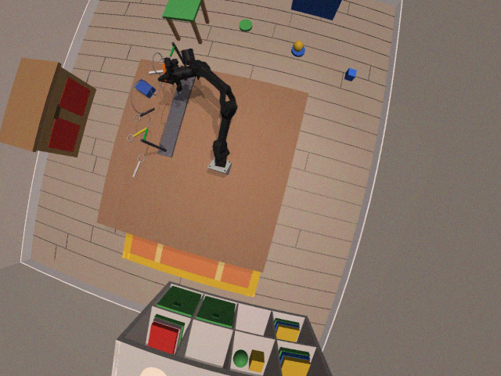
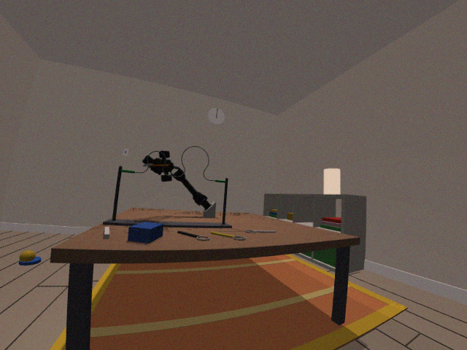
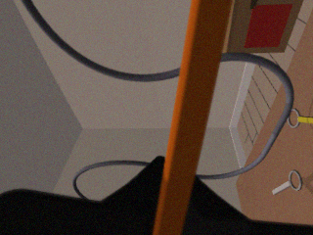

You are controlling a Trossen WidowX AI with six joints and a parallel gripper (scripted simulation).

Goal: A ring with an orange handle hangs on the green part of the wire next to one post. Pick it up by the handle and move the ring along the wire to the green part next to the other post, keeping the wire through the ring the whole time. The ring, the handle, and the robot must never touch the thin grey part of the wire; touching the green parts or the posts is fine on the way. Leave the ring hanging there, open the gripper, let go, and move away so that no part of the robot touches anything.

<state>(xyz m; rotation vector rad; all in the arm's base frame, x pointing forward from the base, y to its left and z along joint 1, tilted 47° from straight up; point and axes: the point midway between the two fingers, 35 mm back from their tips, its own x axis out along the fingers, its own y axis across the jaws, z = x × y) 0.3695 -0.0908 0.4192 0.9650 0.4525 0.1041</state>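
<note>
The ring with orange handle is 90 mm to the right of my gripper tip and 20 mm below it. The rest, counted from my gripper tip: white block 260 mm ahead, 240 mm to the right, 340 mm below; then black-handled ring 300 mm ahead, 100 mm to the left, 340 mm below; then blue box 310 mm ahead, 100 mm to the right, 320 mm below.
</note>
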